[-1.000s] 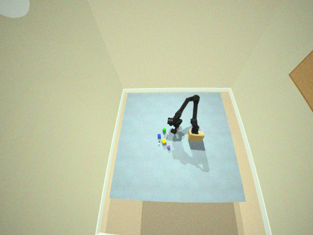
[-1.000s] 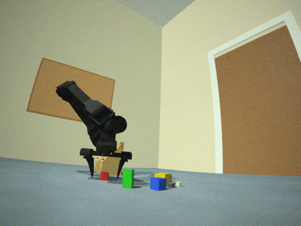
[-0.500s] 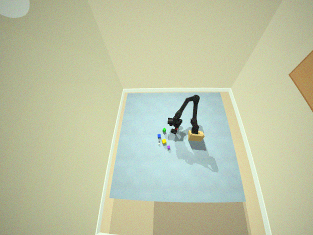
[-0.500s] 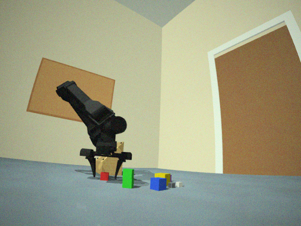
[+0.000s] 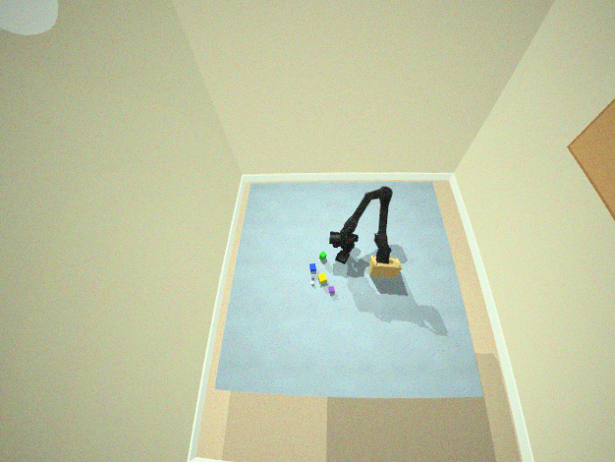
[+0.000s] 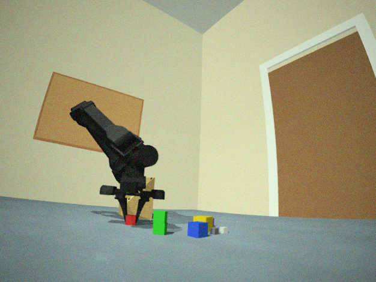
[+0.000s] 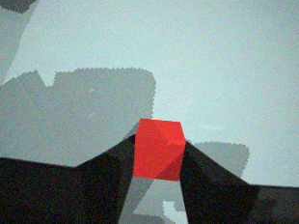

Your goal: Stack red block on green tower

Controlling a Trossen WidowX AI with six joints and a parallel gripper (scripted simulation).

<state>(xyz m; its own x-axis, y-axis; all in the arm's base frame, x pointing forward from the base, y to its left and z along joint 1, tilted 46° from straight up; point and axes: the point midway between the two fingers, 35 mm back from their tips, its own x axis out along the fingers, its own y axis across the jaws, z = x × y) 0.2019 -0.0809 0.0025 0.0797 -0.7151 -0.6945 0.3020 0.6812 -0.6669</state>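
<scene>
Now: gripper tip 18 cm short of the blue block, 12 cm to the right of it and 1 cm below it. Also, from my gripper tip: red block (1 cm above); then purple block (5 cm ahead, 23 cm to the left, 1 cm above); then yellow block (11 cm ahead, 18 cm to the left, 1 cm above).
</scene>
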